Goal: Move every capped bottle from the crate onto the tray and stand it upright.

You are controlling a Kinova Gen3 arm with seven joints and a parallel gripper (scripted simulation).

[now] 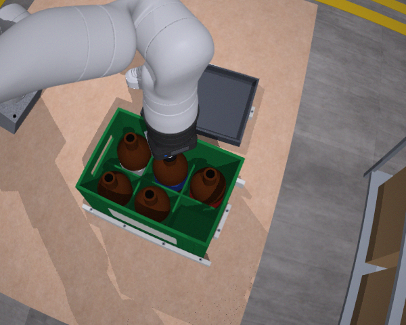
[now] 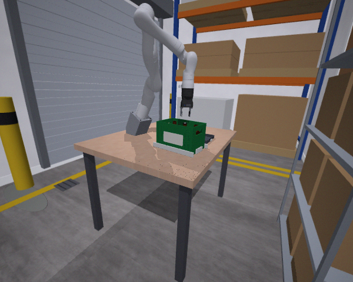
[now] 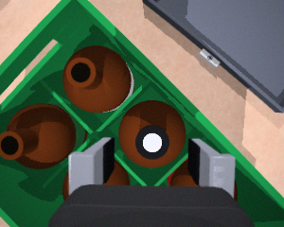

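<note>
My gripper is now 14 cm above the capped bottle. Round my hand: dark grey tray: 2 cm ahead, 23 cm to the left, 21 cm below; green crate: 1 cm behind, 4 cm to the right, 14 cm below.
</note>
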